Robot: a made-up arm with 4 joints. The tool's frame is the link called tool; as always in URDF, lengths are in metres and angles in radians. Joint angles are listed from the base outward. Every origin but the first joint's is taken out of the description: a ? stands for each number. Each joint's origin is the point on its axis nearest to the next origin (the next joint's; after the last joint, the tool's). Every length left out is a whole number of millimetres.
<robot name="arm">
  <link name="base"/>
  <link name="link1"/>
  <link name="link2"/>
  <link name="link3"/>
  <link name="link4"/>
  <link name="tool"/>
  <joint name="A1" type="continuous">
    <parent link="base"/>
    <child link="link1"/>
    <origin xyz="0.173 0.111 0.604" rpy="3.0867 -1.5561 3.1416"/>
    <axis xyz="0 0 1"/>
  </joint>
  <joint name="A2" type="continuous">
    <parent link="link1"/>
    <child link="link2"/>
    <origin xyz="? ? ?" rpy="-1.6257 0 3.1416"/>
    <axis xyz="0 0 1"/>
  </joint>
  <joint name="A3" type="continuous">
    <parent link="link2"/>
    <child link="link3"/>
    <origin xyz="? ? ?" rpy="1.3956 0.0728 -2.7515"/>
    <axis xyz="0 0 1"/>
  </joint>
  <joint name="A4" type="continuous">
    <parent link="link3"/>
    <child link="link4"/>
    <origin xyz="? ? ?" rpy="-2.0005 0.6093 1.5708"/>
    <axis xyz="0 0 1"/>
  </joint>
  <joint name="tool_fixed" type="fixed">
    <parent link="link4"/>
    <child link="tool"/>
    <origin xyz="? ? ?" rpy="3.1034 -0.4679 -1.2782"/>
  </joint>
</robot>
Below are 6 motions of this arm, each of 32 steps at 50 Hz.
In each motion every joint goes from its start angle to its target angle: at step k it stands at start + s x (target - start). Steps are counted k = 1, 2, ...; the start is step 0. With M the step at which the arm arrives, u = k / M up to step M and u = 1 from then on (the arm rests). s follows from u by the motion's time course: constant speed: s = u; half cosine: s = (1 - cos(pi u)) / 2; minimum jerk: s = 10 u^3 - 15 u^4 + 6 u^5.
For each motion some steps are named. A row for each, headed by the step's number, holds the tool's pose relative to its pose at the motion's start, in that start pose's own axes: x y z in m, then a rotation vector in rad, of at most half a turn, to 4 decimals.
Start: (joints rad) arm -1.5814 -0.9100 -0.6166 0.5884
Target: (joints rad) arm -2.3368 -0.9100 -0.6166 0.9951
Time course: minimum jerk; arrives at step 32
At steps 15, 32:
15: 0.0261 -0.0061 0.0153 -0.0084 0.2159 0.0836
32: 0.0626 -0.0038 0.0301 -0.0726 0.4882 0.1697

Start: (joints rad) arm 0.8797 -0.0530 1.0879 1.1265
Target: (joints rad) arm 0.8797 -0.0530 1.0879 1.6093
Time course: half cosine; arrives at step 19
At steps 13, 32:
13: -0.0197 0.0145 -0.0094 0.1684 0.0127 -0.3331
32: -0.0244 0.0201 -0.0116 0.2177 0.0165 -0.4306

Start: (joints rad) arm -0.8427 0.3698 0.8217 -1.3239
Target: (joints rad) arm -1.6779 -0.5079 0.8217 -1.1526
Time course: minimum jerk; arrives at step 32
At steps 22, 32:
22: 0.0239 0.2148 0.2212 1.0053 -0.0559 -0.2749
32: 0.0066 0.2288 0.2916 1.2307 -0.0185 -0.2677

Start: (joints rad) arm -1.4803 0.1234 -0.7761 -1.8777
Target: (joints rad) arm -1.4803 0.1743 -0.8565 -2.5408
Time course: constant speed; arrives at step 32
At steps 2, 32:
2: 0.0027 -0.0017 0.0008 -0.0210 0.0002 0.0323
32: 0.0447 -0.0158 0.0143 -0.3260 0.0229 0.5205

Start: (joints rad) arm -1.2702 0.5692 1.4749 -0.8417
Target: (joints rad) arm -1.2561 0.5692 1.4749 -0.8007
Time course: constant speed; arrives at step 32
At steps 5, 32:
5: -0.0009 -0.0001 -0.0001 0.0019 0.0019 -0.0067
32: -0.0059 -0.0006 -0.0008 0.0121 0.0123 -0.0428

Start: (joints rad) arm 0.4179 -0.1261 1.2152 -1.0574
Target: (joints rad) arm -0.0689 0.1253 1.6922 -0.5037
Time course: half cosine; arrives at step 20
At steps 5, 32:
5: 0.0032 0.0182 0.0004 0.1150 -0.0350 0.0477
32: -0.0142 0.1106 0.0271 0.7492 -0.0566 0.3828

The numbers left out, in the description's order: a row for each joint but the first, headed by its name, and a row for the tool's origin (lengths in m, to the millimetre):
A2: 0.063 0.089 0
A3: 0.103 -0.256 0
A4: -0.142 -0.087 0
tool: 0.055 0.044 0

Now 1 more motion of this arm.
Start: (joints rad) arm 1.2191 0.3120 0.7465 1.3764
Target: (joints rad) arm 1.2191 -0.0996 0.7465 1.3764
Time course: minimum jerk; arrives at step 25
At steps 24, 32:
24: -0.0890 -0.0602 0.0265 -0.0360 -0.1191 -0.3921
32: -0.0891 -0.0603 0.0265 -0.0360 -0.1191 -0.3923

